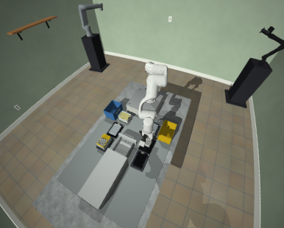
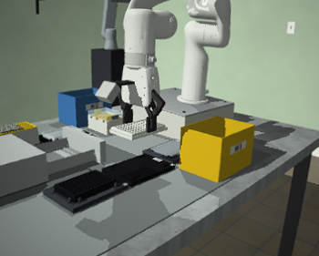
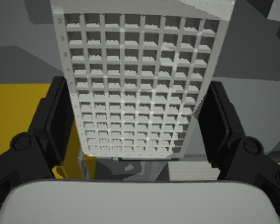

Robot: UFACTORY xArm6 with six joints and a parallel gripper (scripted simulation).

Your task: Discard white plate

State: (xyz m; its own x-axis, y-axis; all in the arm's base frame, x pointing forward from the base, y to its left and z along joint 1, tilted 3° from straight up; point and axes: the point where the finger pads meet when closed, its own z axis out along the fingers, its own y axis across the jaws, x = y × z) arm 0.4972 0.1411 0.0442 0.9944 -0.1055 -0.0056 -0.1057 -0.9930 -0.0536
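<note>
My hand is 160 mm past the yellow bin W1, 150 mm to the right of it and 90 mm above it. Round my hand: white plate (10 mm below); then black nest (130 mm below); then black plate (170 mm ahead, 110 mm below, 10 mm to the right).
</note>
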